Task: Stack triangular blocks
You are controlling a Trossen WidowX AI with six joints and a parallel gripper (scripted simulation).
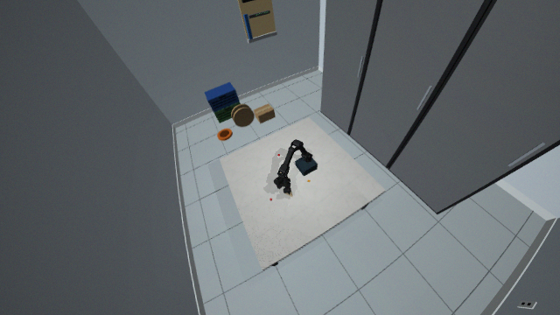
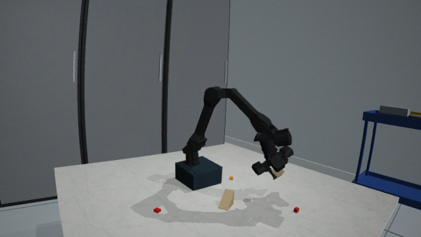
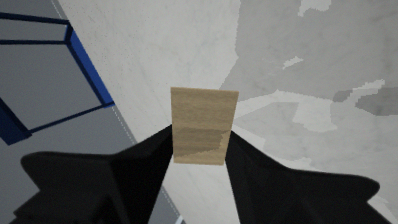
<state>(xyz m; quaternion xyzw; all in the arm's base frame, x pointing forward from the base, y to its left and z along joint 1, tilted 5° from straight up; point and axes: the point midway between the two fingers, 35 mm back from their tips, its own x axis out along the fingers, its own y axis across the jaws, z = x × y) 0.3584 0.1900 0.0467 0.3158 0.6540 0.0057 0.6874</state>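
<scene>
Right now the triangular block is 1 cm above my gripper tip. From my gripper tip the other things lie so: small orange piece 25 cm behind, 9 cm below, 4 cm to the right.
</scene>
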